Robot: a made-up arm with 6 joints. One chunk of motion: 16 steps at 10 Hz.
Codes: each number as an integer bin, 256 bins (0 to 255) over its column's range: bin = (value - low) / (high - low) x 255, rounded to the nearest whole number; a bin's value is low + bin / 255 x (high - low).
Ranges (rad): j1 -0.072..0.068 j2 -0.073..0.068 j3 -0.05..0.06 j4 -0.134..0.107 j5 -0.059..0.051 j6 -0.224..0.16
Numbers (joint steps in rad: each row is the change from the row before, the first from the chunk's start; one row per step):
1: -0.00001 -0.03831 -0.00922 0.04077 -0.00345 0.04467
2: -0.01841 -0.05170 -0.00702 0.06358 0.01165 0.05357
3: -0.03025 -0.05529 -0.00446 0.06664 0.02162 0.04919
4: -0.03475 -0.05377 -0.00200 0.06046 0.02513 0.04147
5: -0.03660 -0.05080 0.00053 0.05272 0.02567 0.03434
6: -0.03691 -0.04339 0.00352 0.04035 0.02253 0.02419
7: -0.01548 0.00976 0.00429 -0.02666 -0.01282 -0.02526
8: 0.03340 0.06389 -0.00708 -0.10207 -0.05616 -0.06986
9: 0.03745 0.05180 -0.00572 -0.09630 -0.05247 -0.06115
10: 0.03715 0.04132 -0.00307 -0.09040 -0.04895 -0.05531
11: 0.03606 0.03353 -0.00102 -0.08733 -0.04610 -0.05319
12: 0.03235 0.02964 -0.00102 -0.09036 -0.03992 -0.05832
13: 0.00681 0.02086 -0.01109 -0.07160 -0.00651 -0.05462
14: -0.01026 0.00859 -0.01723 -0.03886 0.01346 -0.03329
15: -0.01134 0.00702 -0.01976 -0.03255 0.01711 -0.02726
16: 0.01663 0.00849 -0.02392 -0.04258 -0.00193 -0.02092
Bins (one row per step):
1: 131 63 95 185 129 178
2: 98 39 100 209 164 184
3: 76 32 106 212 187 181
4: 68 35 111 206 195 176
5: 64 40 117 198 196 172
6: 64 54 124 184 189 165
7: 103 150 126 114 107 132
8: 192 248 99 34 7 102
9: 199 226 103 40 15 108
10: 199 207 109 46 23 112
11: 197 193 114 49 30 113
12: 190 186 114 46 44 110
13: 144 170 90 66 122 112
14: 112 148 76 101 168 127
15: 110 145 70 107 176 131
16: 161 147 60 97 132 135

